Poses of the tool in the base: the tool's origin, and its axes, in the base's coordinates. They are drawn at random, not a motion.
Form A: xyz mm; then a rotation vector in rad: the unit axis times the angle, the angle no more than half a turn.
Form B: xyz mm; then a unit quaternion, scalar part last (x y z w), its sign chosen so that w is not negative. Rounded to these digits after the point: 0 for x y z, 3 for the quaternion.
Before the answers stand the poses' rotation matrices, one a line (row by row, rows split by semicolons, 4 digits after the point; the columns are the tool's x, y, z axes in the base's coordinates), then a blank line. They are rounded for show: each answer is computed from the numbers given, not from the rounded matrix.
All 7 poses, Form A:
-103 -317 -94 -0.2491 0.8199 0.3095
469 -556 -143 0.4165 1.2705 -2.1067
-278 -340 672 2.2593 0.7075 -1.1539
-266 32 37 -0.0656 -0.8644 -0.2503
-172 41 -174 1.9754 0.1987 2.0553
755 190 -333 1.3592 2.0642 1.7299
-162 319 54 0.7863 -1.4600 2.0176
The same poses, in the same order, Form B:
0.6418 -0.3637 0.6751; 0.1732 0.9264 0.3344; -0.7470 -0.0977 0.6576
-0.7481 0.6614 0.0533; -0.3557 -0.3320 -0.8736; -0.5601 -0.6725 0.4837
0.5051 0.6449 -0.5736; 0.2187 -0.7386 -0.6377; -0.8349 0.1966 -0.5141
0.6218 0.2442 -0.7441; -0.1912 0.9687 0.1581; 0.7595 0.0440 0.6491
-0.0234 -0.1073 0.9940; 0.2957 -0.9505 -0.0957; 0.9550 0.2917 0.0539
-0.5878 0.5428 0.5999; 0.6856 -0.0595 0.7256; 0.4295 0.8378 -0.3371
-0.6940 -0.7041 0.1507; 0.0770 -0.2806 -0.9567; 0.7159 -0.6523 0.2490

-103 -317 -94 -0.120 0.396 0.149 0.898
469 -556 -143 0.158 0.483 -0.801 0.318
-278 -340 672 0.830 0.260 -0.424 0.251
-266 32 37 -0.032 -0.418 -0.121 0.900
-172 41 -174 0.684 0.069 0.712 0.142
755 190 -333 0.450 0.683 0.572 0.062
-162 319 54 0.291 -0.540 0.746 0.262

